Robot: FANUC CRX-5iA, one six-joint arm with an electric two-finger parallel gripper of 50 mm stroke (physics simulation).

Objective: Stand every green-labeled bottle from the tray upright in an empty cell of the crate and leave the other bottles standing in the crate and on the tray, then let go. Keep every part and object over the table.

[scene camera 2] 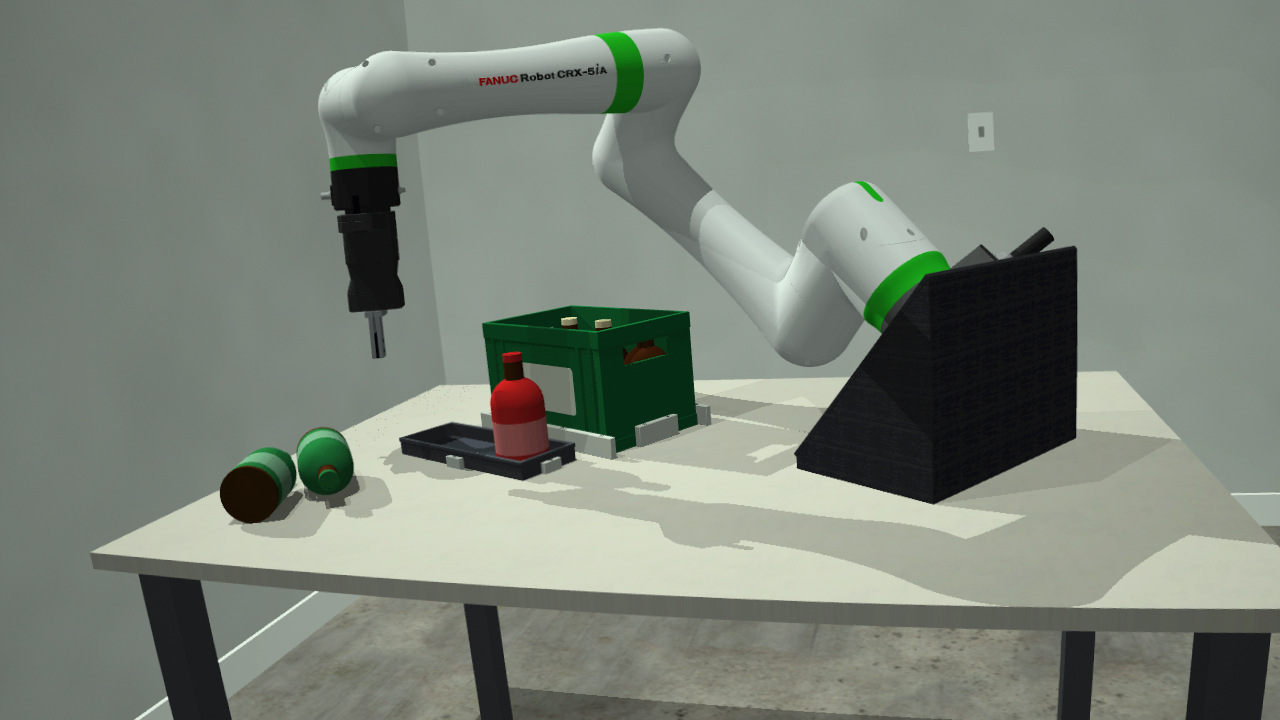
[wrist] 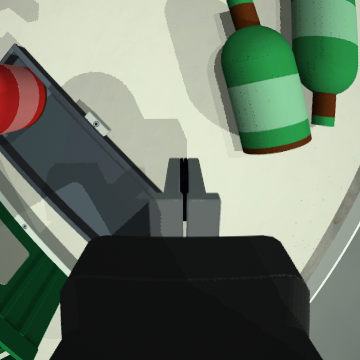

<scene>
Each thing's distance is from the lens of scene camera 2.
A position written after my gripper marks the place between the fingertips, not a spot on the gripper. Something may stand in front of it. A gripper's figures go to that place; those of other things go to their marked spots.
my gripper (scene camera 2: pixel 379 357): 1.32 m
red bottle (scene camera 2: pixel 517 404): 1.23 m
</scene>
